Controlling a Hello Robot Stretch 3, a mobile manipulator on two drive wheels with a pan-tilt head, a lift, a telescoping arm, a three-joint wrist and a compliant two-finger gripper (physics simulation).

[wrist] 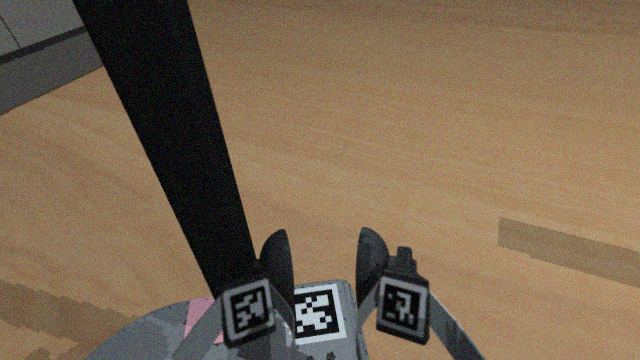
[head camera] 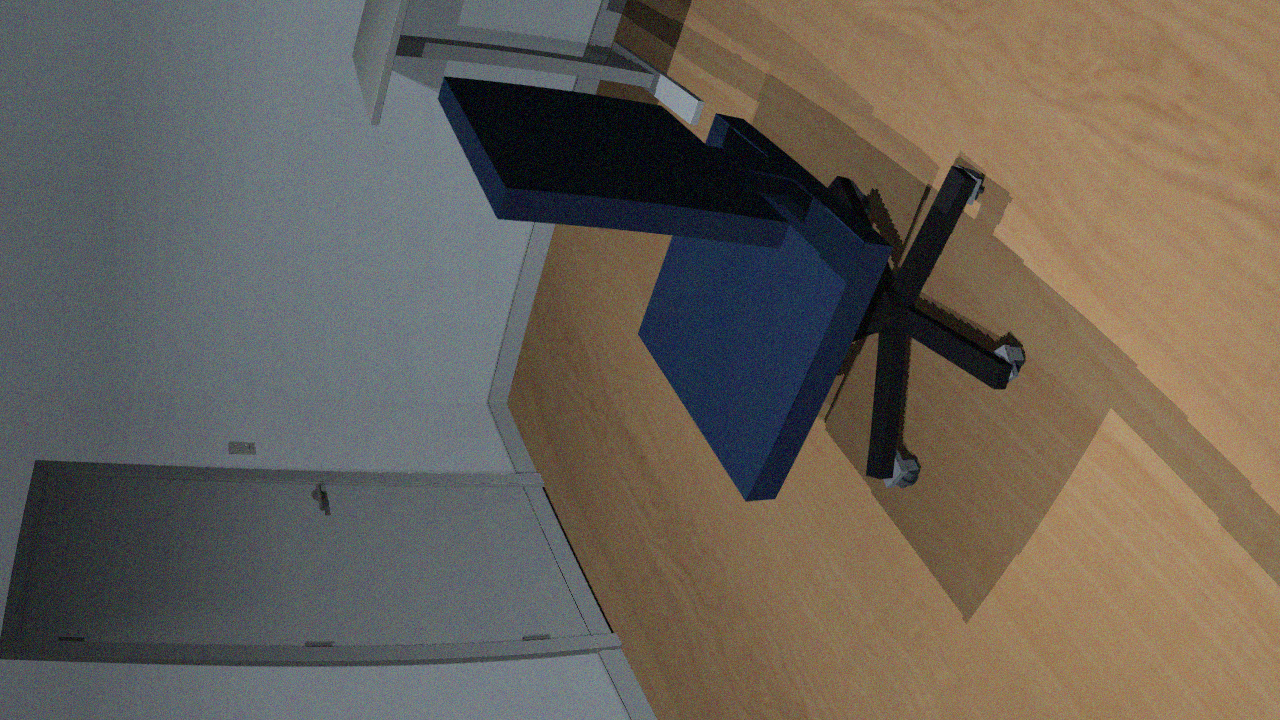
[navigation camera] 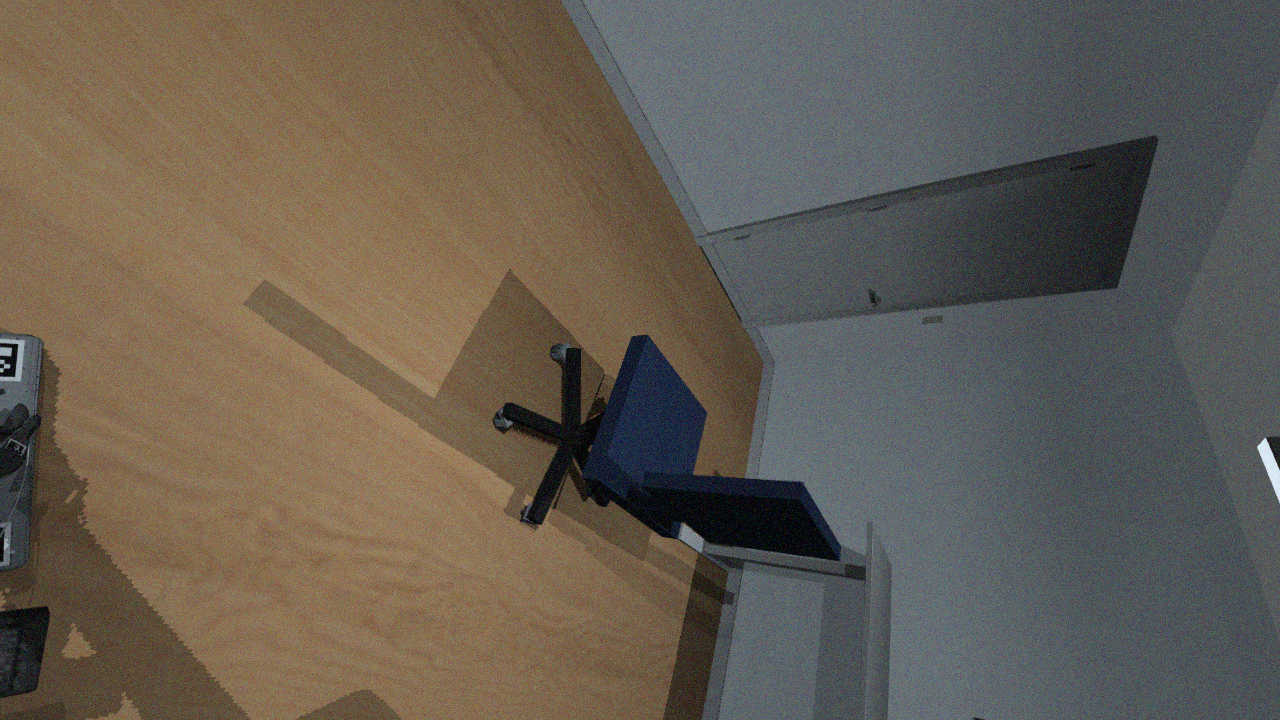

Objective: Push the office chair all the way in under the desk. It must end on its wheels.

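Places are measured from the robot's base along level axes (x ahead, y left, z up), in centimetres.
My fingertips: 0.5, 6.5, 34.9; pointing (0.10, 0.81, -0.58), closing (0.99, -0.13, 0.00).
Behind a point stands the place of what it marks, as x, y, z.
The office chair (head camera: 752,340) @(125.4, 1.1, 47.0) has a blue seat, a blue backrest and a black star base with grey casters, and it stands on its wheels on the wooden floor. Its backrest is on the side nearest the light grey desk (head camera: 500,45), and the seat reaches away from the desk. The navigation view shows the chair (navigation camera: 656,433) @(127.8, -3.8, 47.0) next to the desk (navigation camera: 842,620) by the wall.
A grey wall runs behind the desk and holds a closed door (head camera: 286,555) @(294.1, 82.4, 108.3), also seen in the navigation view (navigation camera: 935,240) @(285.1, 87.8, 127.3). My black mast (wrist: 170,129) crosses the left of the wrist view. Wooden floor surrounds the chair base (head camera: 903,322) @(126.9, -3.9, 10.7).
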